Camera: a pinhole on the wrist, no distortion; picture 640 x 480 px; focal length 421.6 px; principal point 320.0 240.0 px. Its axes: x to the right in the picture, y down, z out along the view. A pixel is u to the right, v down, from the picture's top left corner.
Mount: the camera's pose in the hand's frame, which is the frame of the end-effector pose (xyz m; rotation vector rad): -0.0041 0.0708 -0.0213 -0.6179 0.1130 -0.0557
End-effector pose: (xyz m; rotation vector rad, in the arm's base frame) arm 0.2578 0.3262 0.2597 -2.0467 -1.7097 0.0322
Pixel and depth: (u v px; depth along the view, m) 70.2 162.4 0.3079
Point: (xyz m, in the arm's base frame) 0.3394 0.2559 -0.1069
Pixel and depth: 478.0 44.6 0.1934
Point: 0.3167 0.4593 0.0861
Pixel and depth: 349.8 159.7 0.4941
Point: 0.3985 0.5231 -0.1987
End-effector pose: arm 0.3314 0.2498 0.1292 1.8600 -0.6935 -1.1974
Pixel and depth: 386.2 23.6 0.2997
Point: 0.0788 0.0290 0.1183
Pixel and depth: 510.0 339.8 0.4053
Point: 0.1994 -0.1999 0.2764
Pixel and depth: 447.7 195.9 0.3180
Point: 0.1523 -0.0484 0.1952
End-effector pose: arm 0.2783 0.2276 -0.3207 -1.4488 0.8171 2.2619
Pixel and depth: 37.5 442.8 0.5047
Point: -0.1286 -0.0503 0.1827
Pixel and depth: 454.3 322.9 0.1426
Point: 0.1051 0.1381 -0.3013
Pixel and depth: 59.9 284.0 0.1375
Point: 0.1512 0.1537 -0.1796
